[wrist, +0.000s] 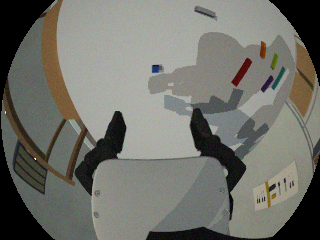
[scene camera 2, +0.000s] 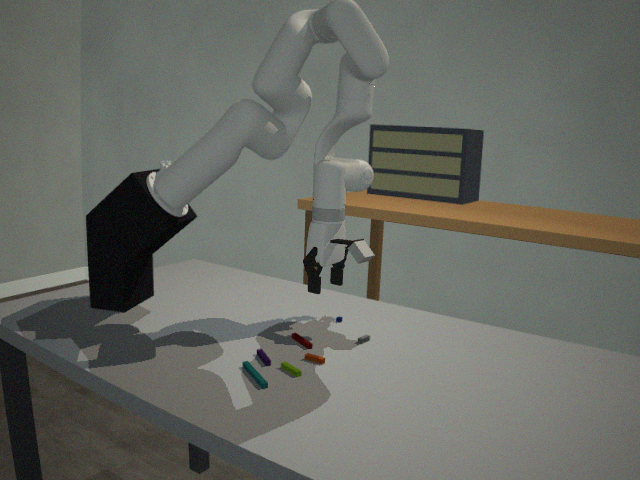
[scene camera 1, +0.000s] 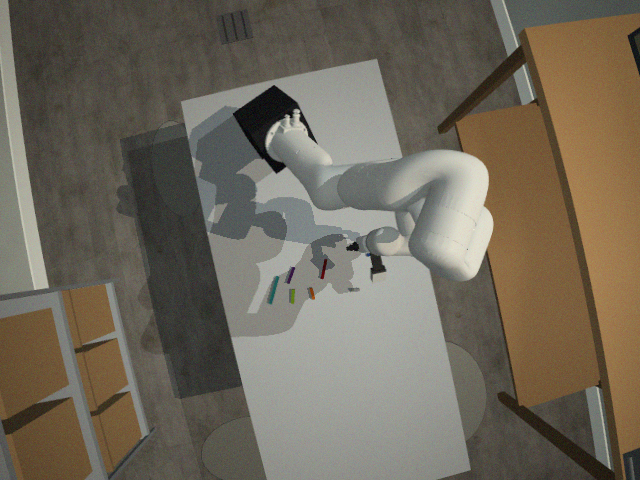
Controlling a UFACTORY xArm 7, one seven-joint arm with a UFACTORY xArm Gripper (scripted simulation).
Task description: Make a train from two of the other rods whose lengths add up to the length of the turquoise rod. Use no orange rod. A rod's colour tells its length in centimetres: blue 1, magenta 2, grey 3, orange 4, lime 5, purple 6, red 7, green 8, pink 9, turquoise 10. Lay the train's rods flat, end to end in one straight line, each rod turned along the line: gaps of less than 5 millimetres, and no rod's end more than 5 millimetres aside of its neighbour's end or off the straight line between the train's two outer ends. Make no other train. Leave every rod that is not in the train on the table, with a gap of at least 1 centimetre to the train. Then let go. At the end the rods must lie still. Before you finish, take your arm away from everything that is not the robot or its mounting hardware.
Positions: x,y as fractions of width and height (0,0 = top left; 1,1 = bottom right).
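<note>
The gripper (scene camera 2: 0.51,0.60) is visible here, and the wrist view has the gripper as well (wrist: 0.49,0.49).
</note>
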